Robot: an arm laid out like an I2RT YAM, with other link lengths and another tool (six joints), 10 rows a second.
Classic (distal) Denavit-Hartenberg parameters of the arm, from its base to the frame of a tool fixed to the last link. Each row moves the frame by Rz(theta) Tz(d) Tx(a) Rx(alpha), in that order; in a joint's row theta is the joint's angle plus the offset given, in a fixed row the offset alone. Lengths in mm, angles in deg.
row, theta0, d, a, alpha
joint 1, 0, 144.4, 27, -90
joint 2, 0, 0, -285.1, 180
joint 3, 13.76, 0, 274.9, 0
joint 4, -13.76, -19.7, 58.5, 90
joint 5, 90, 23.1, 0, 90
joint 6, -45.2, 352.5, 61.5, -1.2
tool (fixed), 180, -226.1, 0, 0
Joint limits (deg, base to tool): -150..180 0..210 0..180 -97..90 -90..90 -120..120
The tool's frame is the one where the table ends.
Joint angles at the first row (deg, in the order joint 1, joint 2, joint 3, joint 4, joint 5, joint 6):
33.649 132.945 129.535 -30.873 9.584 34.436
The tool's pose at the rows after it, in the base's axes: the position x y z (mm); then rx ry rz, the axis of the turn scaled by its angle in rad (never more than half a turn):
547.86 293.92 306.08 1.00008 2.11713 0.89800
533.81 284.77 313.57 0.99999 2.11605 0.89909
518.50 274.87 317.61 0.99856 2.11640 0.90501
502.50 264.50 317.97 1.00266 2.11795 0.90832
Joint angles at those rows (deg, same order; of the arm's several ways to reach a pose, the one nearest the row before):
33.671 129.471 125.254 -30.175 9.125 34.436
33.692 124.967 119.438 -28.797 9.147 34.458
33.670 120.224 112.837 -26.786 8.906 34.479
33.670 115.700 106.279 -24.818 8.753 34.719

